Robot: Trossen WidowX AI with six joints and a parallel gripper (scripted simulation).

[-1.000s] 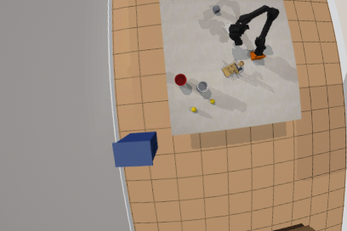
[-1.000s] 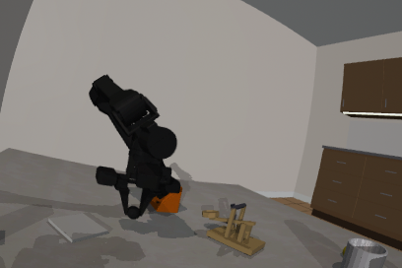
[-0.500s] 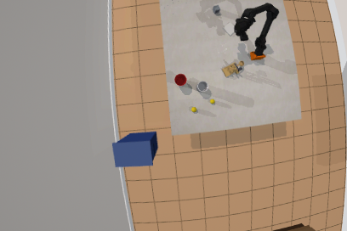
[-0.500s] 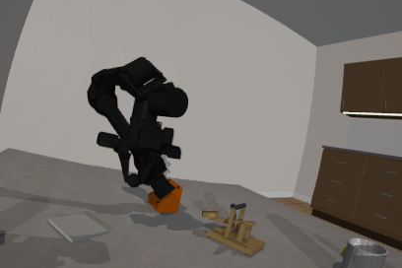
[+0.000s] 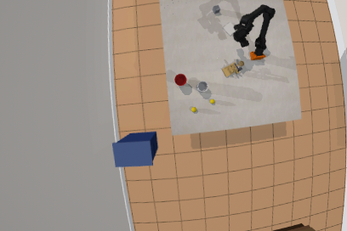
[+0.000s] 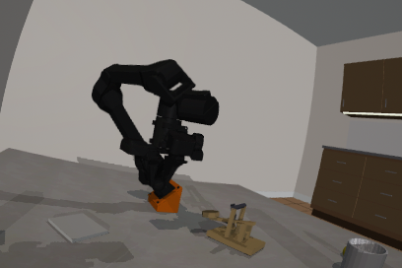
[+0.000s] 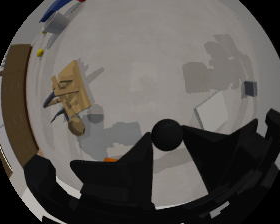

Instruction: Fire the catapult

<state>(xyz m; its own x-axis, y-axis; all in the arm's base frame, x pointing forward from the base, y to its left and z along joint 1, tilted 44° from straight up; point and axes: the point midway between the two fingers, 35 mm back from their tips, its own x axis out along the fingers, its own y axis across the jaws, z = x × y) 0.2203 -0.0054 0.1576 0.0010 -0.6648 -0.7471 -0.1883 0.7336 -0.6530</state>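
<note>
Now: gripper tip 10 mm short of the wooden catapult, 220 mm to the right of it and 80 mm above it. From my gripper tip the other things lie so: black ball 10 mm above; then flat white slab 20 mm behind, 170 mm to the right, 130 mm below; then grey cube 90 mm ahead, 370 mm to the right, 110 mm below.
</note>
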